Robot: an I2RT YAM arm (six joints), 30 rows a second.
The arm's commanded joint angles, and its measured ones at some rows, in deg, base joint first. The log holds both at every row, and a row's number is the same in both.
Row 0, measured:
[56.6, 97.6, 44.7, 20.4, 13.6, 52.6]
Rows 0 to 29, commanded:
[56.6, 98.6, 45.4, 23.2, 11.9, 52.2]
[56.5, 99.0, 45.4, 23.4, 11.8, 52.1]
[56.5, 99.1, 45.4, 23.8, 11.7, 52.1]
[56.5, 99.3, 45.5, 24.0, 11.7, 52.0]
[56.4, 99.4, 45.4, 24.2, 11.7, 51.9]
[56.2, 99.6, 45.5, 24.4, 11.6, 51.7]
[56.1, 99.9, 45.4, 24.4, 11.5, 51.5]
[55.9, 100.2, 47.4, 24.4, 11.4, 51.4]
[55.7, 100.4, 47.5, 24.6, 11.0, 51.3]
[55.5, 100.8, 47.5, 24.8, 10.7, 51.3]
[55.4, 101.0, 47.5, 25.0, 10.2, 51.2]
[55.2, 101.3, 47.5, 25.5, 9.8, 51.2]
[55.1, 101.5, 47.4, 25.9, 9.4, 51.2]
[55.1, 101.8, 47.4, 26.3, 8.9, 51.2]
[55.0, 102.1, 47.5, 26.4, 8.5, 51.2]
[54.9, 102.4, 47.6, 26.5, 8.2, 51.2]
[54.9, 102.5, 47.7, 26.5, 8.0, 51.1]
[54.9, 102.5, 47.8, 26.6, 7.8, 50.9]
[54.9, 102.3, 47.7, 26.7, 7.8, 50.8]
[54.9, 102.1, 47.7, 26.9, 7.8, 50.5]
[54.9, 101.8, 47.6, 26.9, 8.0, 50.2]
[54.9, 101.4, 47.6, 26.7, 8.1, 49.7]
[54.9, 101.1, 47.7, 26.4, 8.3, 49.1]
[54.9, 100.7, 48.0, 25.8, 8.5, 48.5]
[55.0, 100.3, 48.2, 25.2, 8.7, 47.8]
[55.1, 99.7, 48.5, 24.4, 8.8, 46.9]
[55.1, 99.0, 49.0, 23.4, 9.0, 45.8]
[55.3, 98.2, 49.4, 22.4, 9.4, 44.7]
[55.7, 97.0, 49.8, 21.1, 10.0, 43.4]
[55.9, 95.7, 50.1, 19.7, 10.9, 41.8]
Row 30, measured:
[55.4, 98.2, 49.0, 20.9, 8.3, 47.0]
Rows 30 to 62, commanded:
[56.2, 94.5, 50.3, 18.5, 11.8, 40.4]
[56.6, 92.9, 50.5, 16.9, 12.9, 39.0]
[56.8, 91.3, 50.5, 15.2, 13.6, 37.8]
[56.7, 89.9, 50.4, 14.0, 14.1, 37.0]
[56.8, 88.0, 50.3, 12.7, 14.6, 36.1]
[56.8, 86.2, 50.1, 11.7, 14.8, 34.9]
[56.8, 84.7, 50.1, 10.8, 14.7, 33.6]
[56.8, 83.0, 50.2, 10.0, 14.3, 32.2]
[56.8, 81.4, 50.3, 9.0, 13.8, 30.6]
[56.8, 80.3, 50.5, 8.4, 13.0, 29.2]
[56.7, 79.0, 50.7, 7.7, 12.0, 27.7]
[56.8, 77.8, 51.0, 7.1, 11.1, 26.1]
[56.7, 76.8, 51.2, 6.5, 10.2, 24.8]
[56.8, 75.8, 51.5, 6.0, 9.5, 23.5]
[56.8, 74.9, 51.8, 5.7, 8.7, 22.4]
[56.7, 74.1, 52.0, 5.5, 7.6, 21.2]
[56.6, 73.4, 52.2, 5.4, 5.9, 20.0]
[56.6, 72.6, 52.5, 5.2, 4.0, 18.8]
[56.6, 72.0, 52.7, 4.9, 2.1, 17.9]
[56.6, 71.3, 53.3, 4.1, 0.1, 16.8]
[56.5, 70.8, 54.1, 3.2, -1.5, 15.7]
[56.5, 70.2, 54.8, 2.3, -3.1, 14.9]
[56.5, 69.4, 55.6, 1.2, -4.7, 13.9]
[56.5, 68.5, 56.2, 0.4, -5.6, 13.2]
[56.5, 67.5, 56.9, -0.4, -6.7, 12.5]
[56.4, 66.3, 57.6, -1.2, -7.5, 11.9]
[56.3, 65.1, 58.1, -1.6, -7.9, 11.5]
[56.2, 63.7, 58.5, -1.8, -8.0, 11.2]
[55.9, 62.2, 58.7, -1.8, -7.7, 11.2]
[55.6, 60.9, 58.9, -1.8, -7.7, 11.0]
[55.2, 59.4, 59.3, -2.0, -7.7, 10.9]
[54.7, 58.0, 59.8, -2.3, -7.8, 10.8]
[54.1, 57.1, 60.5, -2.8, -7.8, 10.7]
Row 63, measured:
[54.9, 59.6, 58.8, -7.9, -6.5, 12.9]
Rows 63 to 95, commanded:
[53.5, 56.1, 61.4, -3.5, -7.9, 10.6]
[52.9, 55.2, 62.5, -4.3, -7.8, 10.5]
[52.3, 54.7, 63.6, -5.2, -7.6, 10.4]
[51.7, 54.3, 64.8, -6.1, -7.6, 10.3]
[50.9, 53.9, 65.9, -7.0, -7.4, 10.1]
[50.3, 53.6, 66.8, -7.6, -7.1, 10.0]
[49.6, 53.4, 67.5, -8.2, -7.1, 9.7]
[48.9, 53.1, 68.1, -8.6, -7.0, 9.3]
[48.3, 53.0, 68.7, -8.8, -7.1, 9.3]
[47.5, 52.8, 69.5, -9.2, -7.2, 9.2]
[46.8, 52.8, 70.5, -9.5, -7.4, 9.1]
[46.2, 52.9, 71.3, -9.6, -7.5, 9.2]
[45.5, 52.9, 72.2, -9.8, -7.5, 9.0]
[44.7, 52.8, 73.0, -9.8, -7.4, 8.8]
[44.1, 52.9, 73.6, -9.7, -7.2, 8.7]
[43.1, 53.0, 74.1, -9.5, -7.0, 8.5]
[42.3, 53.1, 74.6, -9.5, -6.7, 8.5]
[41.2, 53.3, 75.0, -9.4, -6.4, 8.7]
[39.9, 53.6, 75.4, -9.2, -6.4, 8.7]
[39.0, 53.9, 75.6, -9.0, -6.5, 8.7]
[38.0, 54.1, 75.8, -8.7, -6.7, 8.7]
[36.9, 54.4, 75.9, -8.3, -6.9, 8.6]
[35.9, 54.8, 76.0, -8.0, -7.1, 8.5]
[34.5, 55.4, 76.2, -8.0, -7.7, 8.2]
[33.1, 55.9, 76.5, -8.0, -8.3, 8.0]
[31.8, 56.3, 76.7, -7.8, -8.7, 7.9]
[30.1, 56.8, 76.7, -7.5, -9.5, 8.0]
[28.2, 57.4, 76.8, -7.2, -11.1, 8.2]
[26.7, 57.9, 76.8, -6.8, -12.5, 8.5]
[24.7, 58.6, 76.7, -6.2, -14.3, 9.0]
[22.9, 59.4, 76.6, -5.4, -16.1, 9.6]
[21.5, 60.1, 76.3, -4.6, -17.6, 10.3]
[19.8, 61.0, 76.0, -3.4, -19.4, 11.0]
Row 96, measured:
[22.3, 59.9, 76.0, -12.7, -13.2, 9.1]
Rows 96 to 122, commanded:
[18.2, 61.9, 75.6, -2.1, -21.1, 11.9]
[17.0, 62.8, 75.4, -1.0, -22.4, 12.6]
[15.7, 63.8, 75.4, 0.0, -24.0, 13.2]
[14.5, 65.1, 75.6, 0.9, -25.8, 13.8]
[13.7, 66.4, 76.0, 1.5, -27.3, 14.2]
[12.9, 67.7, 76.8, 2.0, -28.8, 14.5]
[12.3, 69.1, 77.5, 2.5, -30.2, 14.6]
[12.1, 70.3, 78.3, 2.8, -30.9, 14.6]
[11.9, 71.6, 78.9, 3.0, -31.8, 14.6]
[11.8, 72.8, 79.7, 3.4, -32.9, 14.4]
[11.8, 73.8, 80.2, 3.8, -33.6, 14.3]
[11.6, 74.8, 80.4, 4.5, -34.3, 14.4]
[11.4, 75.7, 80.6, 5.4, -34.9, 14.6]
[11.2, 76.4, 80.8, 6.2, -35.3, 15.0]
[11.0, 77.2, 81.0, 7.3, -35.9, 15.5]
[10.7, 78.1, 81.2, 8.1, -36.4, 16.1]
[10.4, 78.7, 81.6, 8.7, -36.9, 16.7]
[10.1, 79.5, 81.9, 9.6, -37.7, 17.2]
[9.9, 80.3, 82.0, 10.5, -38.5, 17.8]
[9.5, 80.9, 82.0, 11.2, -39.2, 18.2]
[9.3, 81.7, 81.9, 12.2, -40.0, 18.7]
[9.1, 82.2, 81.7, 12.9, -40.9, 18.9]
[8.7, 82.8, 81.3, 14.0, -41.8, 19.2]
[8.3, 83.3, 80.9, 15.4, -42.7, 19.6]
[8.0, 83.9, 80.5, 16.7, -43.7, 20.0]
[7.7, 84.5, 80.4, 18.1, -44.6, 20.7]
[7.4, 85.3, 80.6, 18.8, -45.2, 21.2]
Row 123, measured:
[7.9, 84.4, 80.4, 8.0, -41.0, 19.2]
